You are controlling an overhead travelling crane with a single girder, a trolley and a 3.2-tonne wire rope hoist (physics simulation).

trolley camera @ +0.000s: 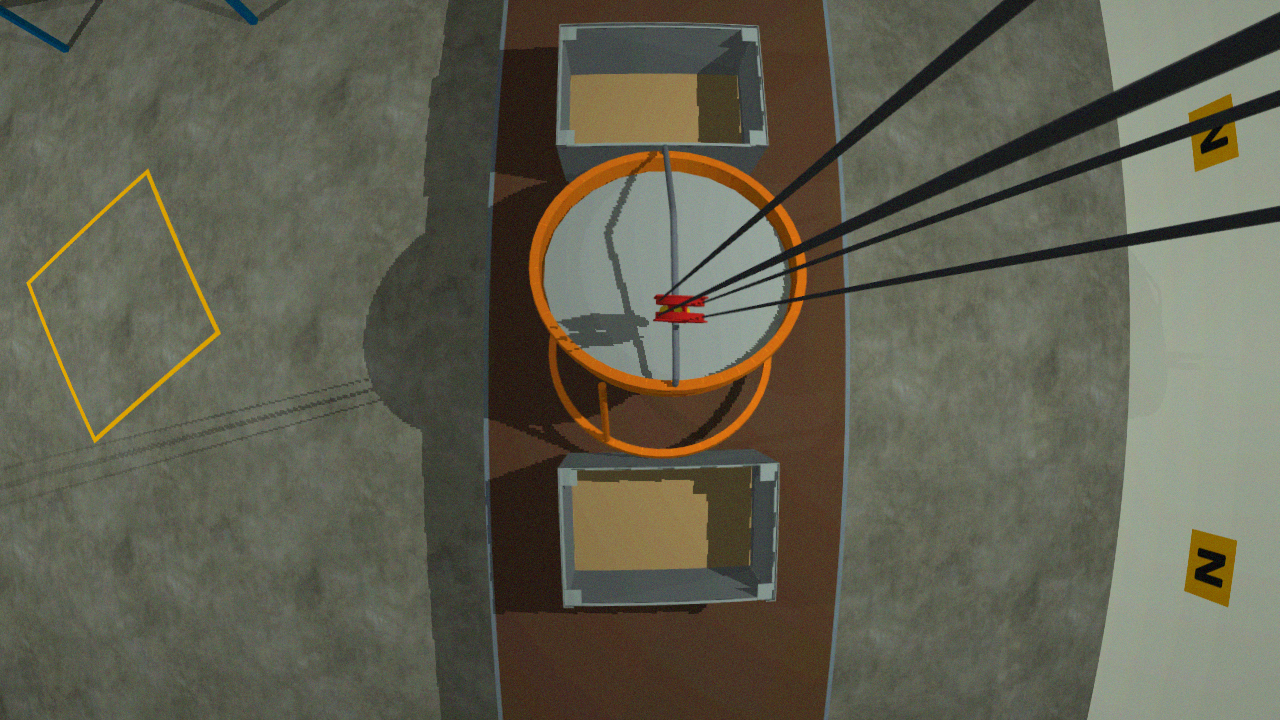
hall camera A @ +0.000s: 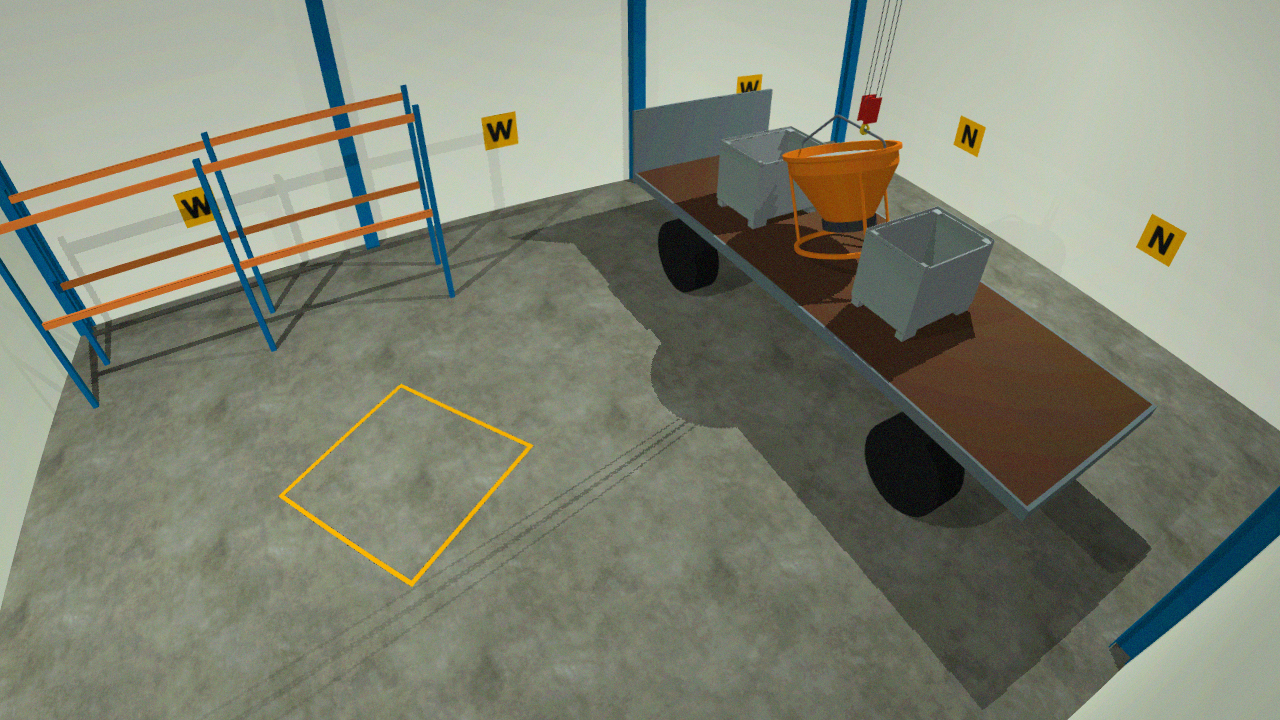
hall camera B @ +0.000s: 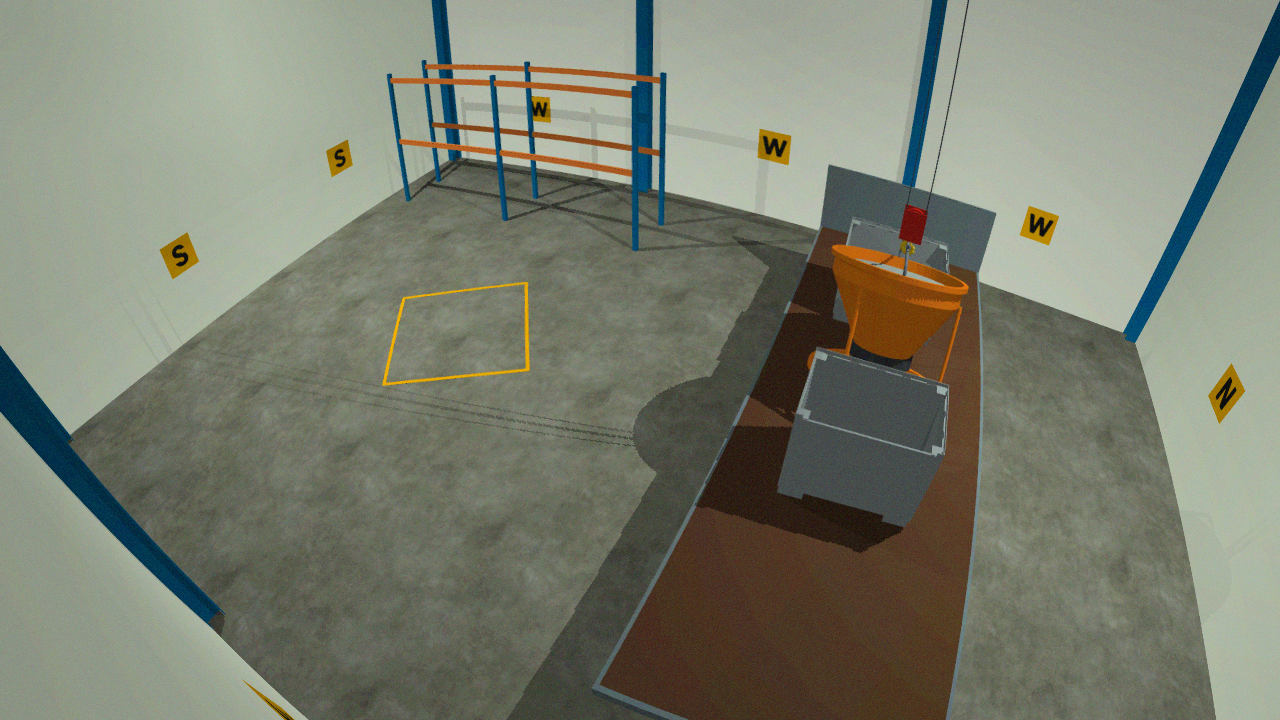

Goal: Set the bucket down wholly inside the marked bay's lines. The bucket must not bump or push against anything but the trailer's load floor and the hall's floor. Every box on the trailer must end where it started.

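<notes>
The orange bucket (hall camera A: 841, 188) (hall camera B: 895, 313) (trolley camera: 537, 268) hangs over the trailer (hall camera A: 1047, 385) (hall camera B: 805, 608) (trolley camera: 662, 662), between two grey boxes. It looks tilted, with its foot ring offset from its rim in the trolley view. My hook (hall camera A: 864, 130) (hall camera B: 908, 248) below the red block holds the bucket's bail. The near box (hall camera A: 921, 277) (hall camera B: 863, 447) (trolley camera: 662, 586) is close to the foot ring; I cannot tell the gap. The far box (hall camera A: 751, 174) (trolley camera: 662, 44) is partly hidden behind the bucket. The marked bay (hall camera A: 341, 440) (hall camera B: 528, 326) (trolley camera: 182, 251) lies on the floor away from the trailer.
A blue and orange rack (hall camera A: 235, 255) (hall camera B: 635, 170) stands beyond the bay, near the W wall. A grey headboard (hall camera A: 671, 134) (hall camera B: 971, 232) rises at the trailer's far end. The ropes slant in the trolley view. Blue columns line the walls.
</notes>
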